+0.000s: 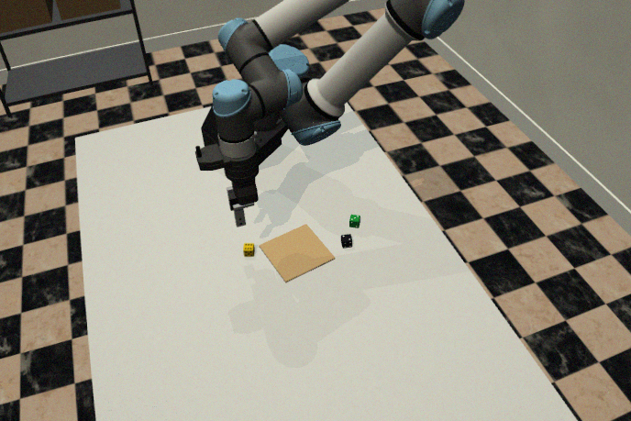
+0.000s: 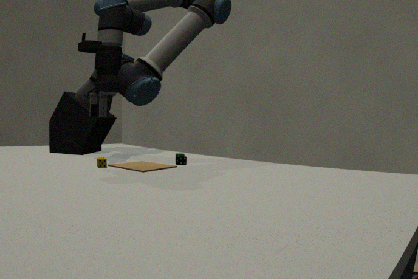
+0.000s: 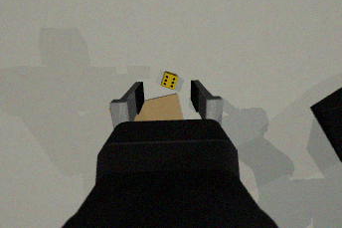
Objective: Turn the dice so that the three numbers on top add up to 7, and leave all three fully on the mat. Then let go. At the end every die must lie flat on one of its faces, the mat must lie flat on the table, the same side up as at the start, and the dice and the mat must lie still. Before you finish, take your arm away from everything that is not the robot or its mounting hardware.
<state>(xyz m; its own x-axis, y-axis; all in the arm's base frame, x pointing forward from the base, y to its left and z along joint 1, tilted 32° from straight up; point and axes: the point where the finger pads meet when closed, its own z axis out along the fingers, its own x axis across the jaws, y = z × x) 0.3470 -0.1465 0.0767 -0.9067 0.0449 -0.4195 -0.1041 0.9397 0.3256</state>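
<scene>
My hand is 1 cm to the right of the yellow die and 14 cm above it. The rest, counted from my hand: black die (3 cm ahead, 26 cm to the left, 14 cm below); tan mat (2 cm ahead, 13 cm to the left, 15 cm below); green die (3 cm behind, 30 cm to the left, 14 cm below).
</scene>
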